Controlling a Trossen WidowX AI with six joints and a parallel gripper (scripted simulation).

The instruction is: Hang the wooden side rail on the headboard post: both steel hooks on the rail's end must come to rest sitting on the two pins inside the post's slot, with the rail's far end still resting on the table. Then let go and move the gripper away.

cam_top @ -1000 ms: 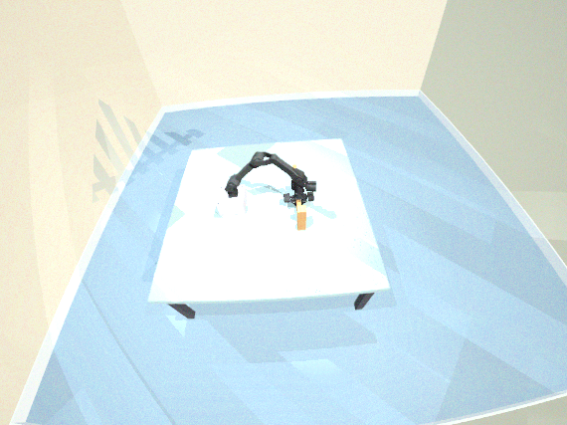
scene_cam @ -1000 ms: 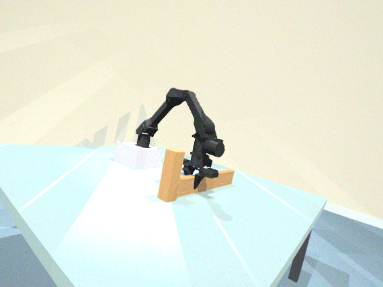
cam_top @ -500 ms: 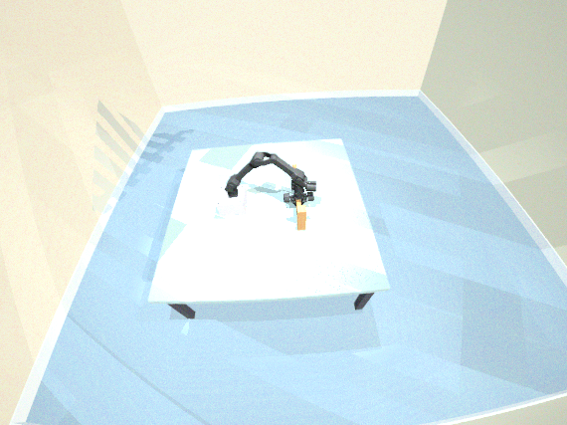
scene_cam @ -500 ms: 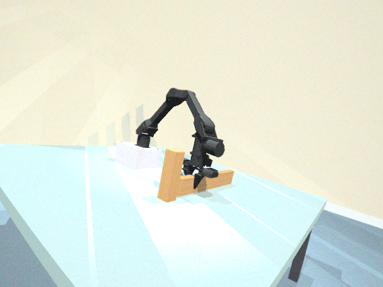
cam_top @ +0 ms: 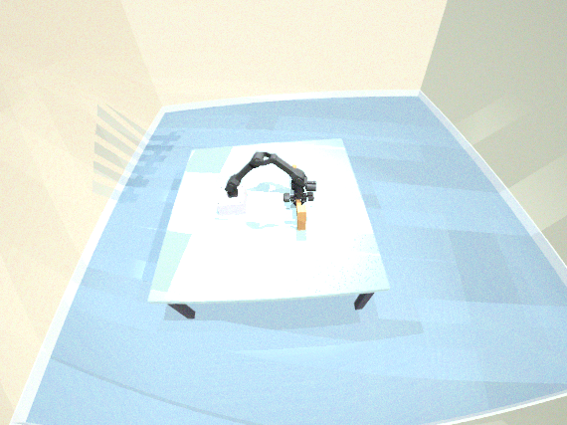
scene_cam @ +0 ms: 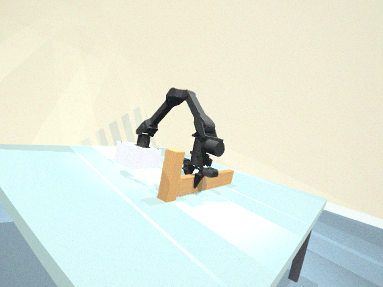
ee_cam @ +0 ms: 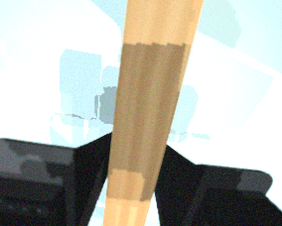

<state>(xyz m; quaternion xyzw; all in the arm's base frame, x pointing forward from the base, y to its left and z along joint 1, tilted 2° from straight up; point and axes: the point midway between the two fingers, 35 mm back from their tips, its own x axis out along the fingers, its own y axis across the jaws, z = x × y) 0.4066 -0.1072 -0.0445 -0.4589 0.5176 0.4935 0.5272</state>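
The wooden headboard post is 10 mm behind my gripper tip, 150 mm to the right of it and 60 mm above it.
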